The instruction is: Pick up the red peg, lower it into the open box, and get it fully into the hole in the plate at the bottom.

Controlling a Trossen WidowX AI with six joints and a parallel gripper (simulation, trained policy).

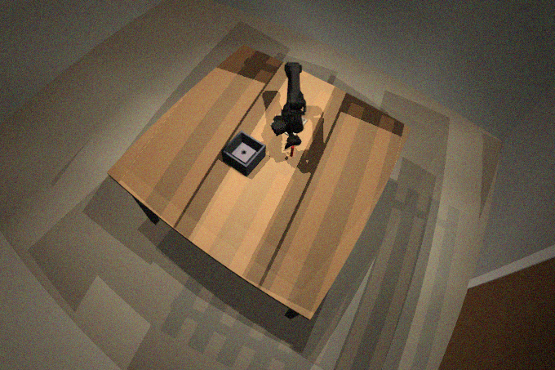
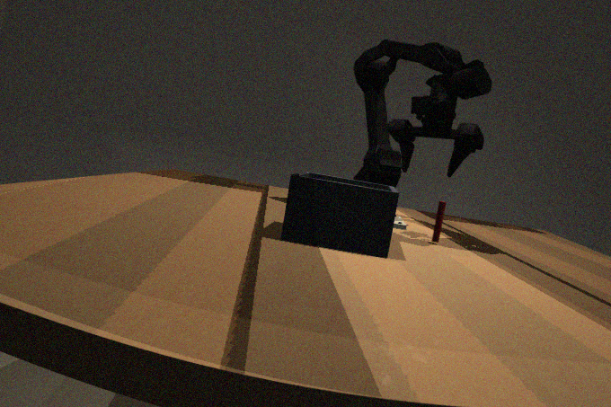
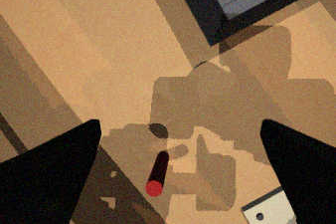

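The red peg lies 4 cm behind my gripper tip, 5 cm to the left of it and 9 cm below it. The rest, counted from my gripper tip: dark box: 11 cm ahead, 15 cm to the right, 10 cm below; then grey plate: 11 cm ahead, 15 cm to the right, 8 cm below.
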